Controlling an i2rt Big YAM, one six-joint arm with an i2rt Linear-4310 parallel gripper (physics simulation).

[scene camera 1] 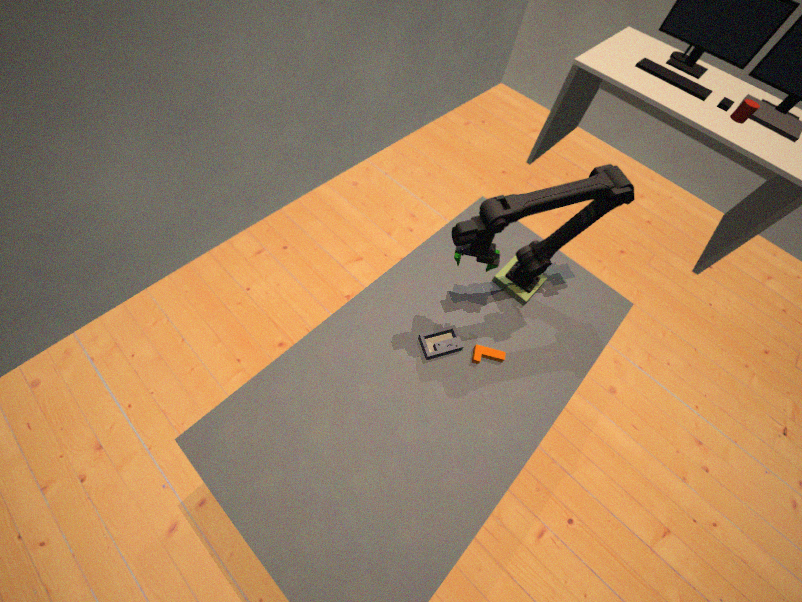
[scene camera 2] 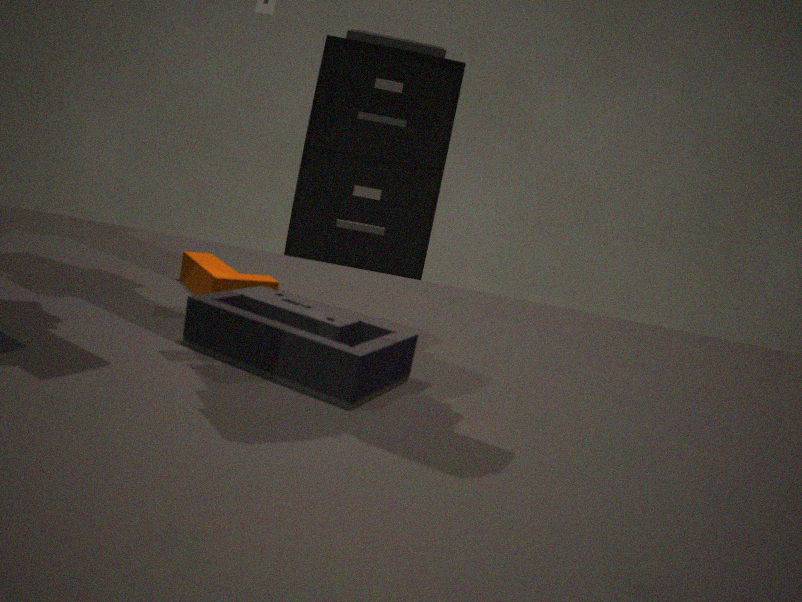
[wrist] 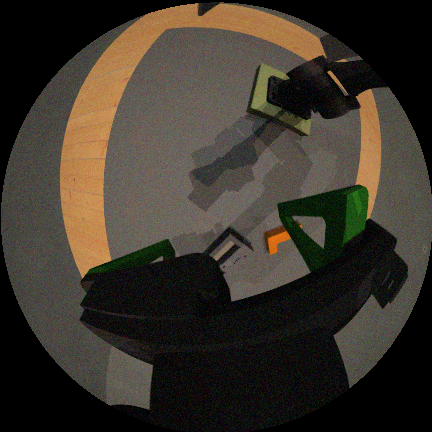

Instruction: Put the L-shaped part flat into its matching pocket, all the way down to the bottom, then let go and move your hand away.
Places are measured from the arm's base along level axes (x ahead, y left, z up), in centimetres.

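Pixels of known places: gripper, fingertip midpoint: (scene camera 1: 472, 267) (wrist: 223, 228); arm's base, origin of the base link: (scene camera 1: 521, 278) (wrist: 288, 97).
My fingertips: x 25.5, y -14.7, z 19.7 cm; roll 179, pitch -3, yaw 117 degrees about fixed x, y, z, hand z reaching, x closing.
Note:
For each thing: its top centre in the pictures, then the offset to it from my fingertips. "pt": a spot on its surface instead.
- orange L-shaped part, middle of its top: (scene camera 2: 228, 265) (wrist: 285, 239) (scene camera 1: 489, 355) dx +11.9, dy +22.8, dz -20.4 cm
- dark-walled block, middle of its top: (scene camera 2: 303, 314) (wrist: 223, 261) (scene camera 1: 441, 340) dx +19.2, dy +6.1, dz -19.7 cm
- L-shaped pocket, surface spot: (scene camera 1: 430, 342) pt dx +21.3, dy +3.3, dz -22.9 cm
The orange L-shaped part (scene camera 1: 489, 354) (scene camera 2: 210, 275) (wrist: 273, 240) lies flat on the grey mat, a little to the right of the pocket block in scene camera 1, apart from it. The dark-walled block (scene camera 1: 450, 353) (scene camera 2: 317, 362) with a grey top holds an L-shaped pocket (scene camera 1: 430, 342) with a pale floor, and the pocket is empty. My gripper (scene camera 1: 474, 260) (wrist: 223, 228) is open with nothing between its green fingers. It hangs high above the mat, on the arm-base side of the block. In the wrist view the right finger hides part of the orange part, and the gripper body covers part of the block.
The arm's base stands on a yellow-green plate (scene camera 1: 525, 296) (wrist: 256, 92) at the mat's far end. A white desk (scene camera 1: 621, 55) with monitors, a keyboard and a red cup (scene camera 1: 744, 110) stands beyond the wooden floor. A black drawer cabinet (scene camera 2: 372, 155) shows behind the block in scene camera 2.

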